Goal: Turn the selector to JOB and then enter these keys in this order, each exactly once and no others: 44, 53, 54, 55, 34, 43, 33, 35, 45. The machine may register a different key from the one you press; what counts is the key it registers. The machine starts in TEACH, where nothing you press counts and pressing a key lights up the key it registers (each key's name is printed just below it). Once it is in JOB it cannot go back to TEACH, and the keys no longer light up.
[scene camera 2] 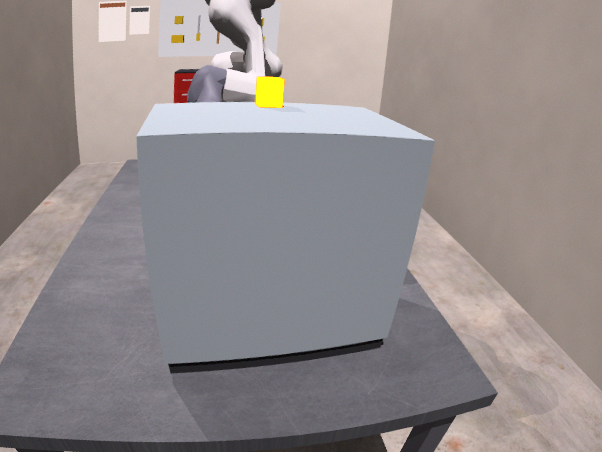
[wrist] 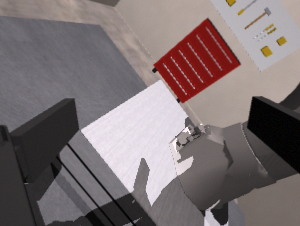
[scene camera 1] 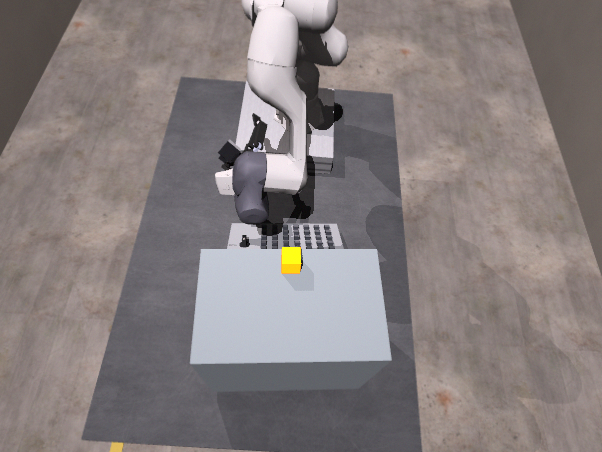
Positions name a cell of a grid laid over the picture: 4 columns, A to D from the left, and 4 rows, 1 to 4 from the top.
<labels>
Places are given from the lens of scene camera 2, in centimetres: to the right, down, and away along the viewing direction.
grey box (scene camera 2: B3): -4, 1, 52
</labels>
